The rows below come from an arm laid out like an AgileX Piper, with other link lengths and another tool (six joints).
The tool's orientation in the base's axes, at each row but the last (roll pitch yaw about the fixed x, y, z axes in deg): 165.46 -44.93 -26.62; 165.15 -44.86 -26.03; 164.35 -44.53 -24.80; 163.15 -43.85 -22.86; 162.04 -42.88 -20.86; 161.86 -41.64 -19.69; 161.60 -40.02 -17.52; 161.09 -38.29 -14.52; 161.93 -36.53 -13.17; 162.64 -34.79 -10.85
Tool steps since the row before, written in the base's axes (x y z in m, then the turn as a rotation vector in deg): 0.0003 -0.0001 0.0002 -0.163 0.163 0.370; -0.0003 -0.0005 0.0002 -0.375 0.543 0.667; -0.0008 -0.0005 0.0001 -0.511 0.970 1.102; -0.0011 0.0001 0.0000 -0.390 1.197 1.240; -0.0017 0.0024 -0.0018 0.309 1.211 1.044; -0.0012 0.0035 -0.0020 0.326 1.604 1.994; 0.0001 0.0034 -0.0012 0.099 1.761 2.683; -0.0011 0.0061 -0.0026 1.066 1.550 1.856; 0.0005 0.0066 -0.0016 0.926 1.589 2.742; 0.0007 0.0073 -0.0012 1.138 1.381 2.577
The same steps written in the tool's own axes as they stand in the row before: 0.0004 -0.0001 0.0001 0.106 0.034 -0.421; 0.0001 0.0006 0.0000 0.063 -0.087 -0.932; -0.0003 0.0009 -0.0002 0.152 -0.265 -1.524; -0.0008 0.0005 -0.0006 0.265 -0.486 -1.678; -0.0030 -0.0015 -0.0008 0.606 -0.915 -1.203; -0.0031 -0.0027 -0.0009 1.150 -1.027 -2.068; -0.0015 -0.0032 -0.0007 1.392 -0.885 -2.755; -0.0036 -0.0055 -0.0014 1.655 -1.329 -1.574; -0.0018 -0.0064 -0.0014 2.066 -1.088 -2.335; -0.0012 -0.0071 -0.0016 2.175 -1.014 -2.021
